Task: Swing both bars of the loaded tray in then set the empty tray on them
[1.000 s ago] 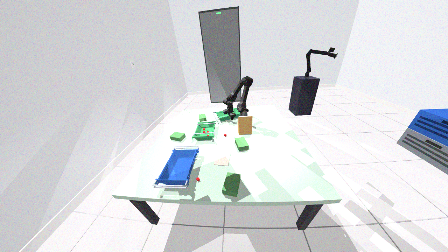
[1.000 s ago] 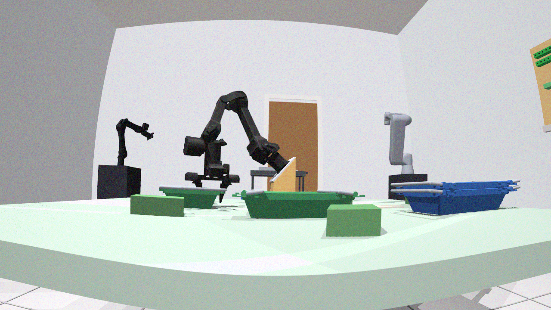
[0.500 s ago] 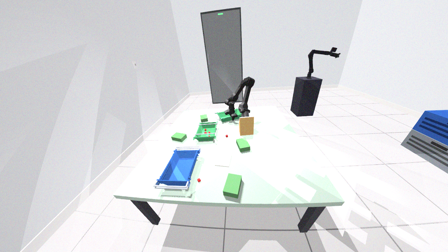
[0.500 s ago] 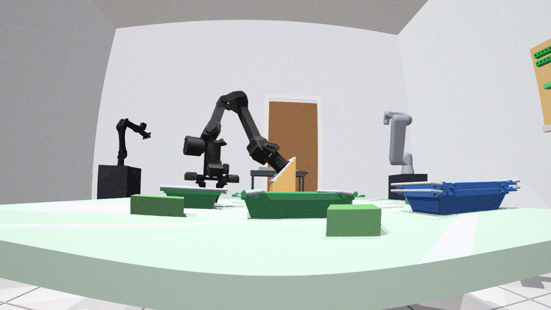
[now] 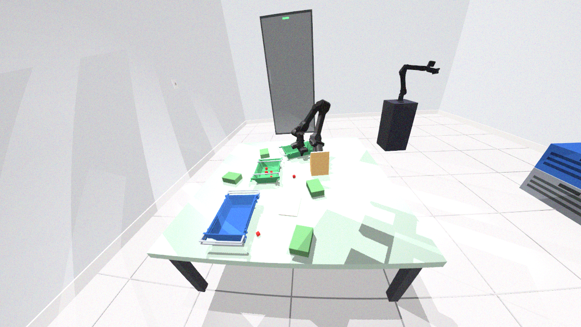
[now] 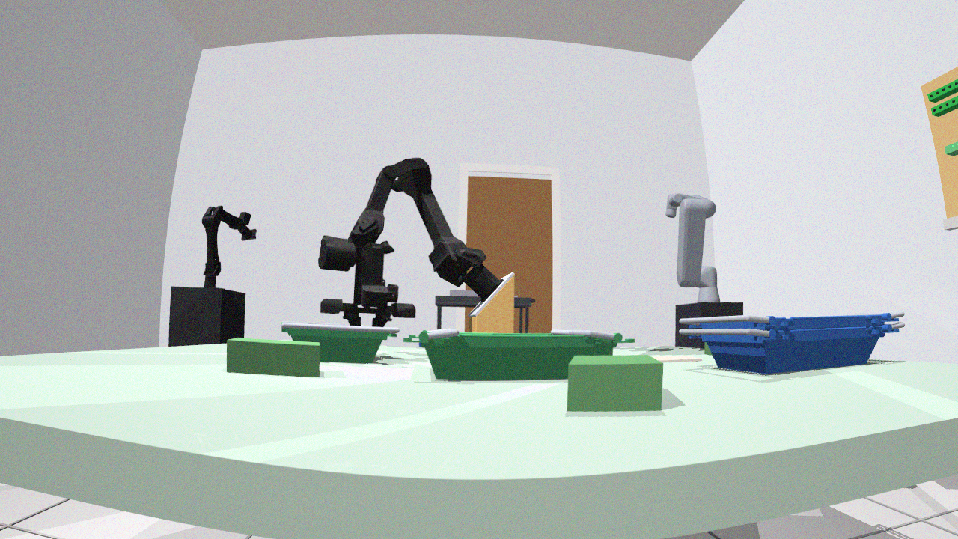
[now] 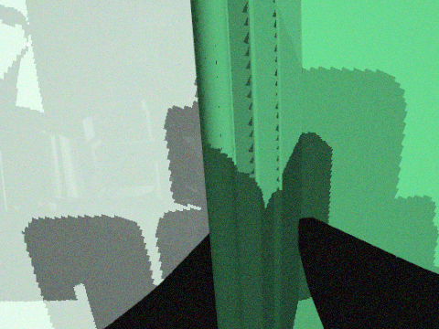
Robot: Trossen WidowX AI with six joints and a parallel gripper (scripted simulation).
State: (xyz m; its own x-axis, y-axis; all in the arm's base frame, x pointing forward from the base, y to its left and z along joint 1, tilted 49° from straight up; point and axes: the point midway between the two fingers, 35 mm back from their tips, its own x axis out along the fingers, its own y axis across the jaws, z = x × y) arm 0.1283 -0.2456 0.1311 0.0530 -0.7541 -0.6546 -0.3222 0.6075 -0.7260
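My gripper tip is 70 mm to the left of the green tray, 30 mm below it and 30 mm short of it. The rest, counted from my gripper tip: beige card 580 mm to the left, 70 mm ahead, 10 mm below.
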